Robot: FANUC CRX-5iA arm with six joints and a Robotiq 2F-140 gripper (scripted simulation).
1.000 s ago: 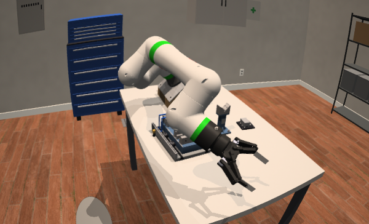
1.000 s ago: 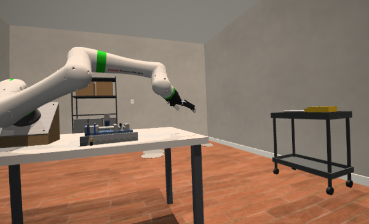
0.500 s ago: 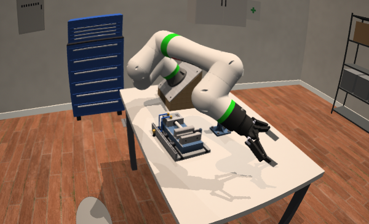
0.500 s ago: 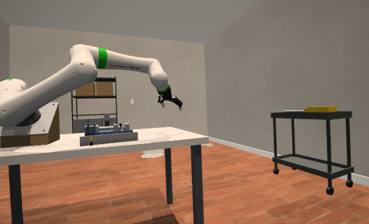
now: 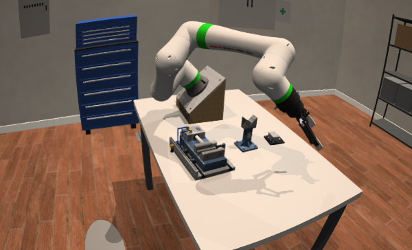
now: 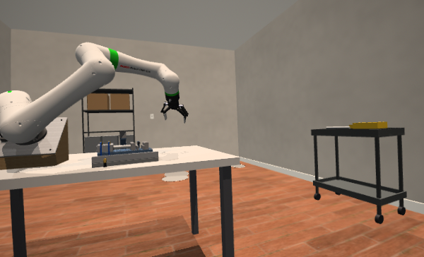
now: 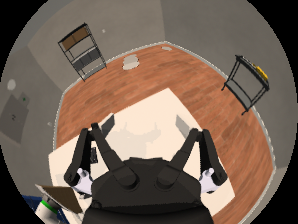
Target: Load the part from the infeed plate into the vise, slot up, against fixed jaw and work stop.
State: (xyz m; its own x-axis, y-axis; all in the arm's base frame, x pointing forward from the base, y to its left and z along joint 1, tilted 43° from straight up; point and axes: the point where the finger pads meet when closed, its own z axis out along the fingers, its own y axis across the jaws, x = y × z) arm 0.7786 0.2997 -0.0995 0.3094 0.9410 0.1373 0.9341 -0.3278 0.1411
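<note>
The part lies 37 cm behind my hand, 2 cm to the left of it and 21 cm below it. Also, from my hand: dark infeed plate (37 cm behind, 3 cm to the left, 22 cm below).
</note>
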